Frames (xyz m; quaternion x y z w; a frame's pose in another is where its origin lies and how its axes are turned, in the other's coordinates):
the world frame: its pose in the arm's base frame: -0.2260 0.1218 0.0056 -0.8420 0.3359 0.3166 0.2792
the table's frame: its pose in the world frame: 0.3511 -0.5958 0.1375 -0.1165 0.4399 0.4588 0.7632
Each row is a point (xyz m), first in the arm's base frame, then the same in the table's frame.
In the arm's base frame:
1: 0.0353 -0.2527 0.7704
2: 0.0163 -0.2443 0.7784
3: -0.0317 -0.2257 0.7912
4: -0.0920 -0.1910 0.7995
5: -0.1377 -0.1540 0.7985
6: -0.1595 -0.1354 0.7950
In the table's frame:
1: 0.9039 0.5076 -0.6604
2: 0.8986 0.5290 -0.6635
3: 0.8862 0.5806 -0.6639
4: 0.8580 0.6445 -0.6591
5: 0.8246 0.6922 -0.6506
6: 0.8071 0.7142 -0.6439

